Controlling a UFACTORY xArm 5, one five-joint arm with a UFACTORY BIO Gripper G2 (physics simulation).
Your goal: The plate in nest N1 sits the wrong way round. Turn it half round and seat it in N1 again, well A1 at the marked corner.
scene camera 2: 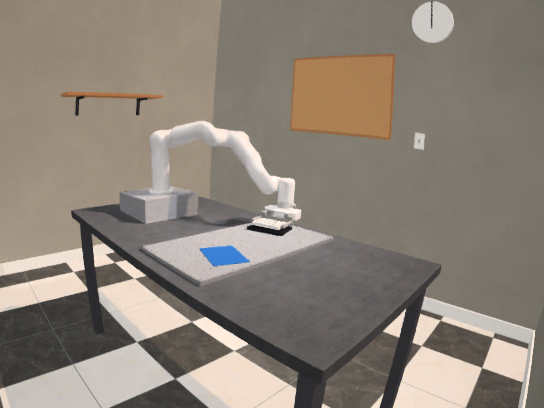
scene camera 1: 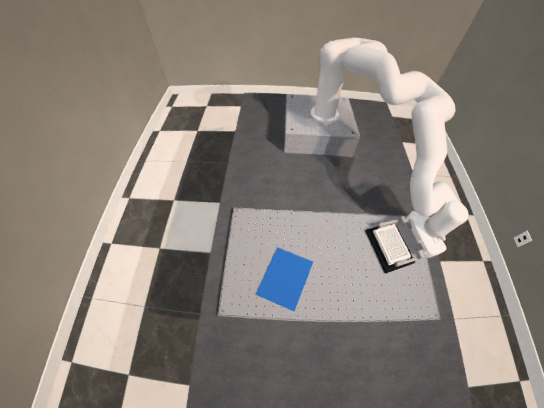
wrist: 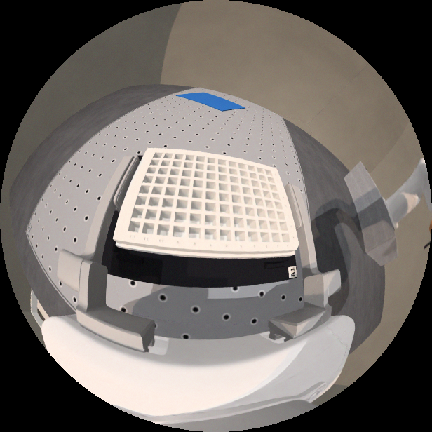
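The white well plate [scene camera 1: 393, 244] [scene camera 2: 270, 223] [wrist: 210, 197] is level, wells up, between the two fingers of my gripper [scene camera 1: 395, 244] [scene camera 2: 272, 223] [wrist: 211, 195], which is shut on its short ends. It is held a little above the black nest N1 [scene camera 1: 378, 250] [scene camera 2: 270, 230] [wrist: 200, 270], with a small gap in the second scene view. In the wrist view the A1 tag [wrist: 292, 272] is at the nest's near right corner. The column numbers run from 12 at the left down towards the right, along the plate's near edge. The nest's inside is largely hidden under the plate.
The nest stands on a grey perforated board [scene camera 1: 340, 295] [scene camera 2: 300, 241], near one end. A blue rectangle [scene camera 1: 285, 279] [scene camera 2: 224, 255] [wrist: 212, 101] lies flat towards the board's other end. The arm's grey base block [scene camera 1: 320, 143] [scene camera 2: 160, 206] stands behind the board.
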